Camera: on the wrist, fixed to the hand. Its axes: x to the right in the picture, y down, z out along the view.
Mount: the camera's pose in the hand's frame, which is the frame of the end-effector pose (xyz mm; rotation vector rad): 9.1 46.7 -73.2 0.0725 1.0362 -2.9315
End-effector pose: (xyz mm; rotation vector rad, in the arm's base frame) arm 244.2 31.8 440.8 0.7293 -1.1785 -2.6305
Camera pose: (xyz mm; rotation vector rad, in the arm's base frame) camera 270.6 -50.7 430.3 -1.4942 -0.5152 0.0055
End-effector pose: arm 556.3 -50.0 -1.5 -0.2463 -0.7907 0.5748
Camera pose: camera 596.4 -6.3 -65.6 0.7173 0.4573 -2.1515
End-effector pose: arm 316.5 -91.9 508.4 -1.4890 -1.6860 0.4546
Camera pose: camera 402.8 -90.2 521.2 1.4364 -1.0734 -1.4224
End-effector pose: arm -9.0 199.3 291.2 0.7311 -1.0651 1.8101
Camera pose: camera -58.6 256.7 248.0 0.3745 0.9239 -0.6315
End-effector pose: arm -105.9 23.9 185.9 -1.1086 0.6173 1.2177
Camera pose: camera -134.7 -40.6 134.6 -1.0592 -0.5691 -1.8944
